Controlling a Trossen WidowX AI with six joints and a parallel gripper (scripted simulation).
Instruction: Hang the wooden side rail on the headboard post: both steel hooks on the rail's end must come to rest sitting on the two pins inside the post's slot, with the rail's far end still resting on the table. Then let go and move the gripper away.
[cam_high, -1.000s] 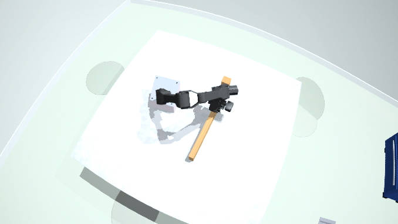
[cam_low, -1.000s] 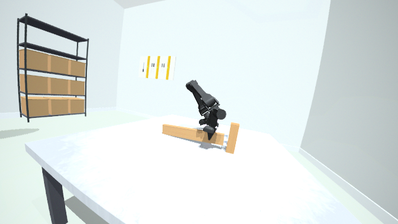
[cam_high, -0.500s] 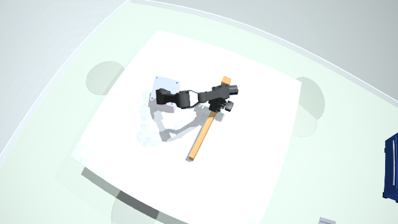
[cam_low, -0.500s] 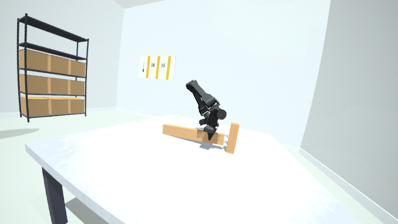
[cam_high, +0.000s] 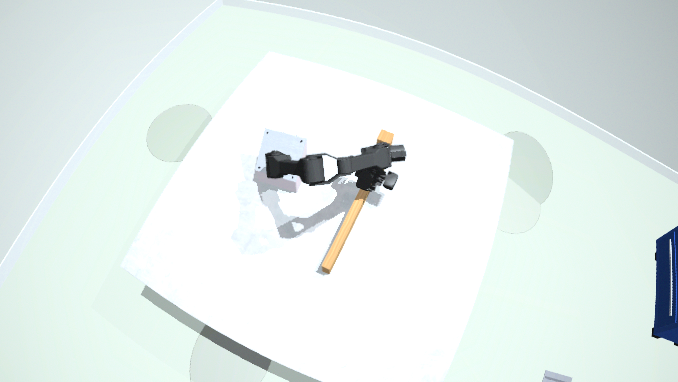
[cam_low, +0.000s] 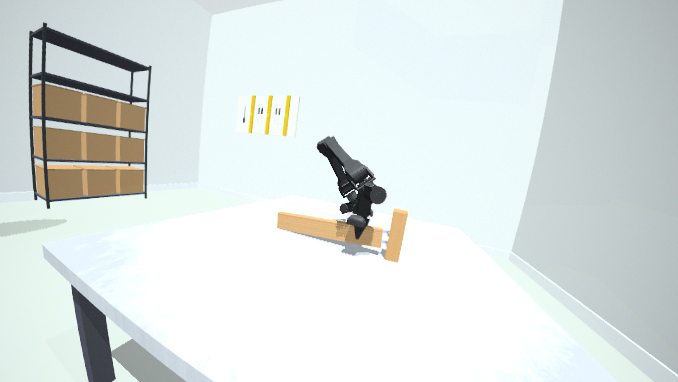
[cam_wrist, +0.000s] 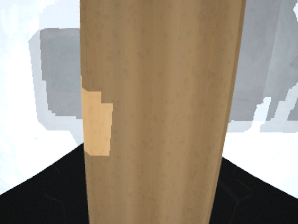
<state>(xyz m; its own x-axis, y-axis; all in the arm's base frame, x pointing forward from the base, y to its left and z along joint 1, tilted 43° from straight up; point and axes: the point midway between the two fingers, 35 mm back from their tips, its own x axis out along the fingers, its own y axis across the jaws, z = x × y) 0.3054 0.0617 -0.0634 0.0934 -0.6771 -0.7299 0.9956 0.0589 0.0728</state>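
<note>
Right now the wooden headboard post is 13 cm to the left of my gripper tip and 4 cm above it.
</note>
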